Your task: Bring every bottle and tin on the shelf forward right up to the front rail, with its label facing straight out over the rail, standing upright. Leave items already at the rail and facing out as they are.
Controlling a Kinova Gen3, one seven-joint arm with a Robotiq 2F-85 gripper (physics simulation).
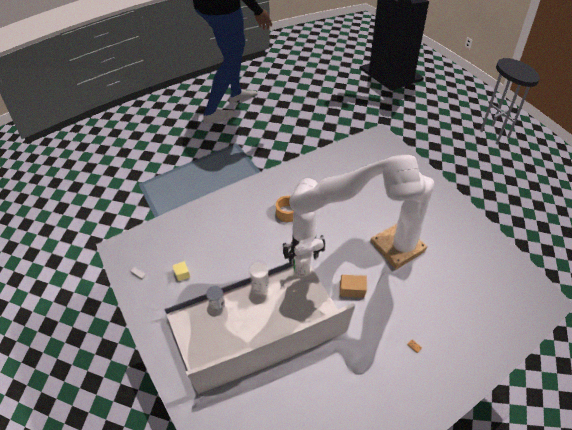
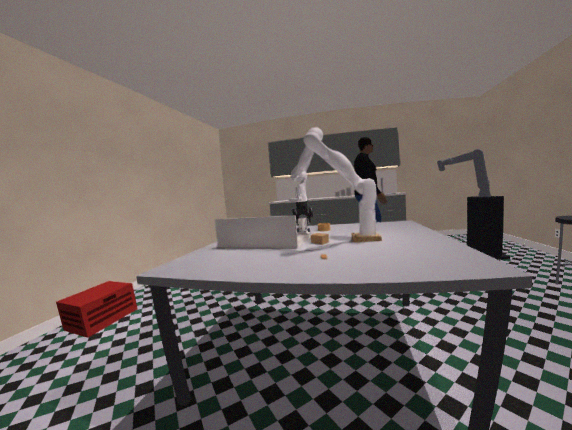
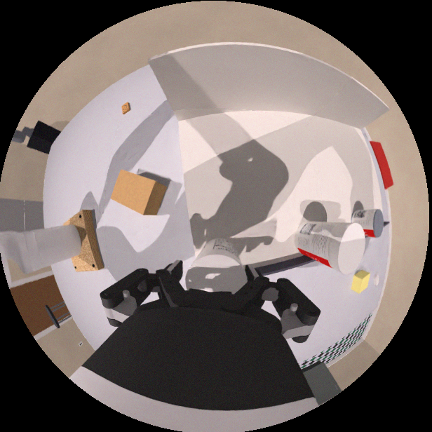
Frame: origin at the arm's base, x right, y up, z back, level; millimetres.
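Seen in the pictures: gripper, between the fingertips: (image 1: 303, 260) (image 2: 303, 223); arm's base, origin of its link: (image 1: 404, 243) (image 2: 367, 234).
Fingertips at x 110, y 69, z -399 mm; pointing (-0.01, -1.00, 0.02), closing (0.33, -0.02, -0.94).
Observation:
Offsets run from my fingertips to a thing's top centre. "pt": to the spot under its first point.
The shelf @(pt dx -243, dy -8, dz -257 mm) (image 1: 277, 352) (image 2: 254, 232) (image 3: 261, 80) is a white tray with a high back wall and a dark front rail @(dx +59, dy -32, dz -231 mm) (image 1: 235, 286) (image 3: 282, 264). Three items stand upright at the rail. A small grey-topped tin @(dx +38, dy +9, dz -324 mm) (image 1: 214, 298) (image 3: 368, 221) is on the left and a taller white bottle @(pt dx -5, dy +21, dz -181 mm) (image 1: 258, 281) (image 3: 330, 243) with a red band is in the middle. A third white tin @(pt dx -28, dy -47, dz -17 mm) (image 1: 303, 275) (image 3: 219, 250) stands at the right end. My gripper (image 1: 302, 264) (image 2: 302, 223) (image 3: 212, 268) is open, lowered over this third tin with a finger on each side. Its label is hidden.
A brown box @(dx -148, dy -47, dz +115 mm) (image 1: 352, 286) (image 2: 319, 238) (image 3: 137, 191) lies right of the shelf, near the arm's base (image 1: 398, 247). A yellow cube @(dx +235, dy -59, dz -375 mm) (image 1: 180, 270) (image 3: 360, 280), a small white block @(dx +321, dy -85, dz -526 mm) (image 1: 137, 273) and an orange tape ring @(dx +281, dy -47, dz +116 mm) (image 1: 283, 209) lie beyond the rail. A person (image 1: 225, 46) stands behind the table.

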